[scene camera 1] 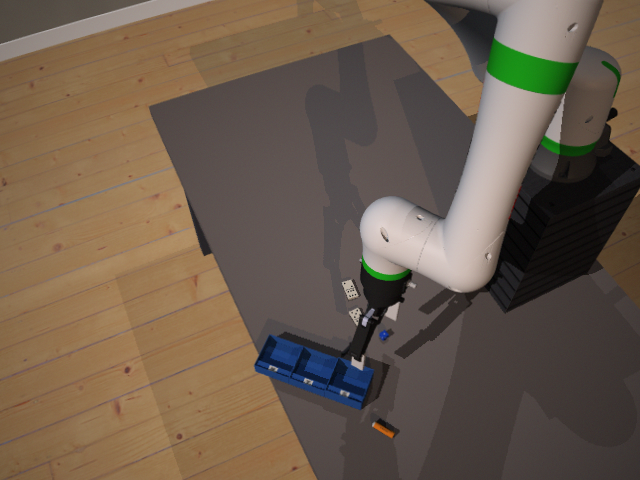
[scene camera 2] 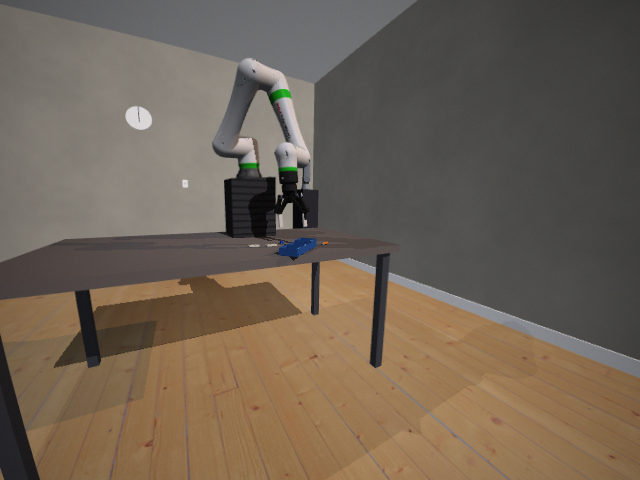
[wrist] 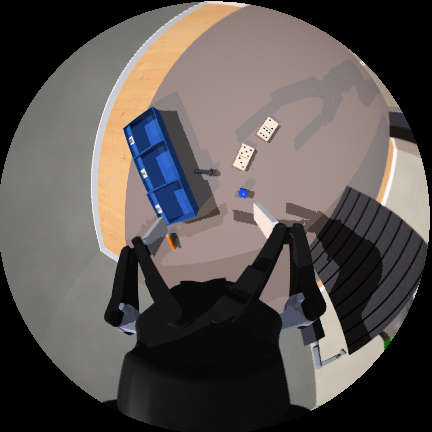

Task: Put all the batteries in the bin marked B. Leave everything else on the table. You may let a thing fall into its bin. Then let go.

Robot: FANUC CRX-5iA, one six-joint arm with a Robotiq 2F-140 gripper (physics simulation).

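Seen in the pictures: gripper, fingertip midpoint: (scene camera 1: 374,340) (scene camera 2: 292,226) (wrist: 208,217); arm's base, link origin: (scene camera 1: 559,158) (scene camera 2: 250,178).
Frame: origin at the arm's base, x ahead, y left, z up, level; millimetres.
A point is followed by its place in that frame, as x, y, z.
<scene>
One orange battery (scene camera 1: 383,429) @(562, 175, -347) (scene camera 2: 325,242) @(563, 176, -349) (wrist: 172,241) @(555, 171, -350) lies on its side on the table, a little off the end of the blue three-part bin unit. Bin B (scene camera 1: 351,376) @(547, 35, -354) (wrist: 175,200) @(561, 53, -354) is the end compartment nearest the battery; its letter is too small to read clearly. No battery shows inside it. My gripper (scene camera 1: 375,336) @(483, 25, -266) (scene camera 2: 293,222) @(483, 25, -266) (wrist: 208,217) @(483, 25, -266) is wide open and empty, above the table. In the wrist view the battery shows near its left fingertip, well below it.
Two dominoes (scene camera 1: 349,289) @(420, -154, -353) (wrist: 268,129) @(416, -153, -353), a small blue object (scene camera 1: 384,335) @(427, -3, -345) (wrist: 243,193) @(425, -7, -345) and a dark bolt (wrist: 206,172) @(508, -25, -351) lie on the bin unit's robot side. The other two compartments adjoin bin B. The black pedestal (scene camera 1: 542,242) @(133, 108, -78) (scene camera 2: 248,206) @(120, -63, -175) stands behind.
</scene>
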